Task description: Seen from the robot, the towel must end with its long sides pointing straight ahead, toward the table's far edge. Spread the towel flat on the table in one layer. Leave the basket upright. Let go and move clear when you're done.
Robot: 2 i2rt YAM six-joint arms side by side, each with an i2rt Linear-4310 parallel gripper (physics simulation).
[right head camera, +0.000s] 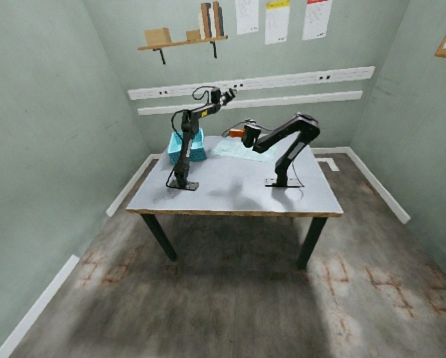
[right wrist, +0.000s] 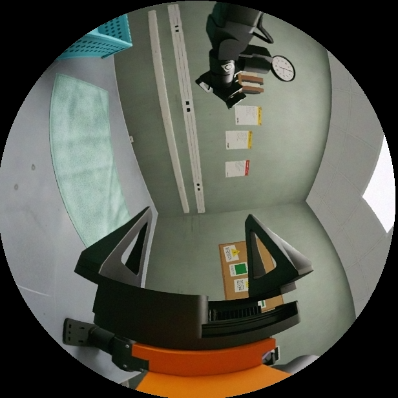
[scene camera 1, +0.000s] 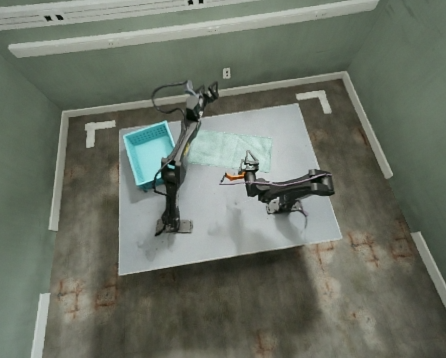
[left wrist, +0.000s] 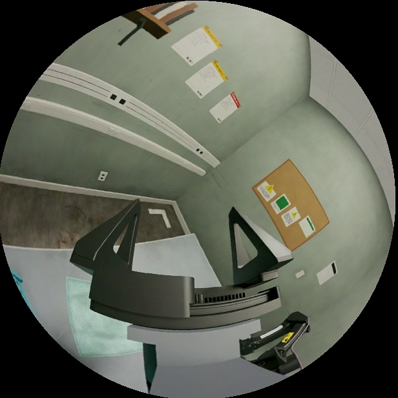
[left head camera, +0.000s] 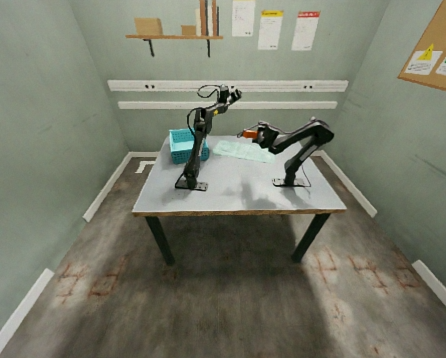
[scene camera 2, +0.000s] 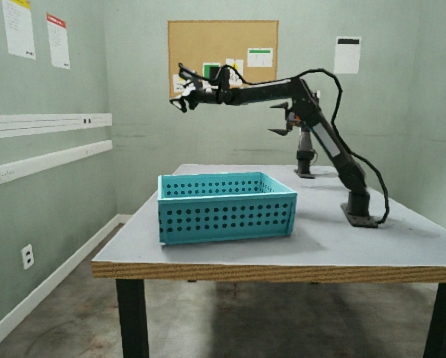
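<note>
The pale green towel [left head camera: 245, 151] [right head camera: 242, 150] [scene camera 1: 220, 145] [left wrist: 97, 320] [right wrist: 85, 150] lies spread on the table, with faint creases. Its long sides run mostly left to right in scene camera 1. Part of it is hidden behind the arms there. The turquoise basket [left head camera: 180, 156] [right head camera: 198, 154] [scene camera 1: 131, 160] [scene camera 2: 225, 220] [right wrist: 100, 45] stands upright left of the towel in scene camera 1. My left gripper [scene camera 2: 176, 84] [left wrist: 186, 206] is open and empty, high above the table's far side. My right gripper [scene camera 2: 270, 119] [right wrist: 200, 214] is open and empty, raised above the table near the towel's near side.
The grey table [left head camera: 170, 197] [scene camera 1: 145, 250] [scene camera 2: 130, 250] carries both arm bases near its front edge. The left arm reaches past the basket's right side in scene camera 1. A wall shelf [left head camera: 175, 36] and white wall rails [left head camera: 227, 85] are beyond the table.
</note>
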